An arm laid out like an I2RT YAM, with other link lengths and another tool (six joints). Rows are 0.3 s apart.
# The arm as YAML. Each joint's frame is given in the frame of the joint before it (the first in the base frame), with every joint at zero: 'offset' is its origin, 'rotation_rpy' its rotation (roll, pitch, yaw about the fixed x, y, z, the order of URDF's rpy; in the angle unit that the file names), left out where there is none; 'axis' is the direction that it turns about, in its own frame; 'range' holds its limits. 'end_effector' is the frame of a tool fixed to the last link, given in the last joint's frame.
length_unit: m
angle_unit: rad
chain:
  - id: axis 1
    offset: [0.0, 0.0, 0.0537]
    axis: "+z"
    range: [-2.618, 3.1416]
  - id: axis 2
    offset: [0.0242, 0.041, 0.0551]
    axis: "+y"
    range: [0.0, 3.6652]
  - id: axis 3
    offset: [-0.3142, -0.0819, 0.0]
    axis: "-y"
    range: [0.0, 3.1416]
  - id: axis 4
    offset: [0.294, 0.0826, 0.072]
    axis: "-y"
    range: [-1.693, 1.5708]
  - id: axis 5
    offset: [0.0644, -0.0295, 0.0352]
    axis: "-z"
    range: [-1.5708, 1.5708]
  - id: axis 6
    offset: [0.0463, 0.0, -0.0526]
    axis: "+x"
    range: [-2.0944, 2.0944]
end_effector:
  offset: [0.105, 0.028, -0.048]
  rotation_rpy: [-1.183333, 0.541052, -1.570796]
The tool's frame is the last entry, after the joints.
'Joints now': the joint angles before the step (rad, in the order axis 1, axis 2, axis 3, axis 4, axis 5, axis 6). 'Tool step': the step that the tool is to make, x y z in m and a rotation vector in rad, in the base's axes. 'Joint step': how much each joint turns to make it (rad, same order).
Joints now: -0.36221 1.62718 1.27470 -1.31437 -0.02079 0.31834
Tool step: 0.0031 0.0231 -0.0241 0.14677 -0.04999 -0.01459
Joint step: -0.00015 0.00190 -0.10932 0.10586 -0.15563 -0.00091
